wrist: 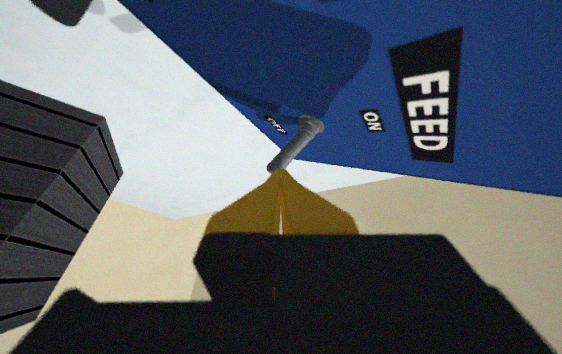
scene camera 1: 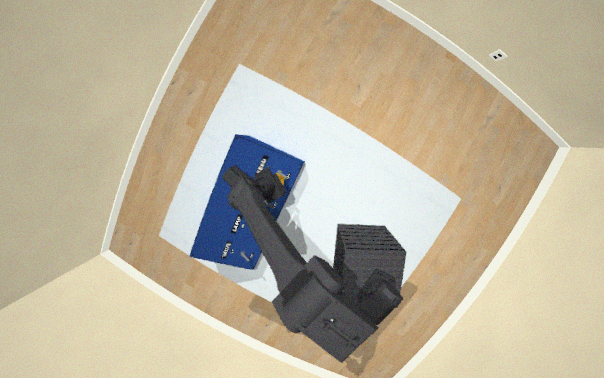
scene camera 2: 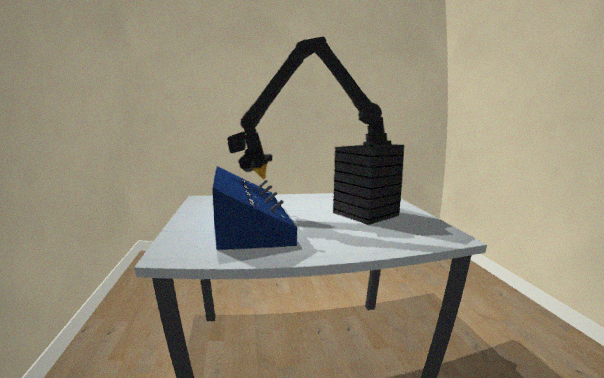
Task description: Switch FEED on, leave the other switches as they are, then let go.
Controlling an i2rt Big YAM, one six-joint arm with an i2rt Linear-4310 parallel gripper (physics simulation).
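Places are measured from the arm's base along level axes (x back, y right, z up), in centimetres.
Pixels of known places: gripper, between the fingertips: (wrist: 280, 176) (scene camera 1: 283, 177) (scene camera 2: 264, 178); arm's base, origin of its link: (scene camera 1: 376, 288) (scene camera 2: 376, 145).
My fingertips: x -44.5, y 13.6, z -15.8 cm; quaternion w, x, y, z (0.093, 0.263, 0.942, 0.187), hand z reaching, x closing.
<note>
For each thing: its middle in the pictures, then the offset to it from my fingertips. "spot": a spot on its surface instead. Level surfaces: height alone.
- blue switch panel, middle of its body: (scene camera 2: 245, 206) (scene camera 1: 244, 205) dz -7.1, dx -8.1, dy -18.4 cm
- FEED label, middle of its body: (wrist: 427, 119) (scene camera 1: 261, 166) dz -0.9, dx -8.7, dy -0.3 cm
- FEED lever, middle of its body: (wrist: 290, 151) dz -2.3, dx -0.5, dy +0.3 cm
- OFF mark, a spot on its surface: (wrist: 275, 125) spot: dz -6.1, dx +1.3, dy +0.4 cm
- LAMP label, middle of its body: (scene camera 1: 236, 224) dz -0.9, dx -6.8, dy -24.3 cm
- VALVE label, middle of its body: (scene camera 1: 226, 250) dz -0.9, dx -5.8, dy -36.2 cm
- VALVE lever, middle of its body: (scene camera 1: 245, 257) dz -2.3, dx +2.4, dy -35.6 cm
- white table, height of its surface: dz -13.7 cm
The blue switch panel (scene camera 1: 215, 220) (scene camera 2: 250, 227) (wrist: 510, 100) has a sloped face with several grey levers. The FEED label (scene camera 1: 261, 165) (wrist: 432, 100) is at its far end. In the wrist view, the FEED lever (wrist: 296, 144) stands between the OFF mark (wrist: 275, 125) and the ON mark (wrist: 371, 121), its free end leaning down-left, to the OFF side. My gripper (scene camera 1: 283, 178) (scene camera 2: 264, 178) (wrist: 280, 176) is shut and empty. Its yellow tips overlap the lever's free end in the wrist view; contact cannot be told. My arm hides part of the panel in scene camera 1.
The LAMP label (scene camera 1: 236, 224) and VALVE label (scene camera 1: 226, 249) are farther along the panel, with the VALVE lever (scene camera 1: 246, 256) beside its label. The dark ribbed block (scene camera 1: 370, 250) (scene camera 2: 367, 185) (wrist: 45, 190) under my arm's base stands on the white table (scene camera 1: 350, 150) (scene camera 2: 175, 250).
</note>
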